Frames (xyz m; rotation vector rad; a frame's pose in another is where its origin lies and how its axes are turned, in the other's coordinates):
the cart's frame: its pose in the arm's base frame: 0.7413 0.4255 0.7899 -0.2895 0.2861 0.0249
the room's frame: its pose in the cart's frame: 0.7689 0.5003 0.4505 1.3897 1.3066 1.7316
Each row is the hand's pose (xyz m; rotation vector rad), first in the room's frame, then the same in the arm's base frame.
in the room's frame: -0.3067 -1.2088 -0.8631 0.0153 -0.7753 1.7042
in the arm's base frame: 0.3861 0.5806 0.0084 2.9659 -0.3990 0.9463
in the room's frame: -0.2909 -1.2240 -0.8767 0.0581 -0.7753 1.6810
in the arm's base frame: 0.3640 0.5929 0.0030 -2.9815 0.3424 -0.9143
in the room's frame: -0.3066 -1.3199 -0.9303 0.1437 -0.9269 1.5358
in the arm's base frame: 0.2810 0.5707 -0.0673 2.9505 -0.1976 0.6842
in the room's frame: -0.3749 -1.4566 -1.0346 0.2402 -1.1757 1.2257
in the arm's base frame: 0.1494 0.4871 -0.1668 2.7765 0.0453 0.3298
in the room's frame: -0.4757 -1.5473 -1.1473 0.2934 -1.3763 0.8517
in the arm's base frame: 0.0374 0.3657 -0.2285 2.5100 0.2855 0.0474
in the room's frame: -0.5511 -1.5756 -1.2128 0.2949 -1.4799 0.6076
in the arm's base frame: -0.0135 0.2769 -0.2458 2.3110 0.4049 -0.0895
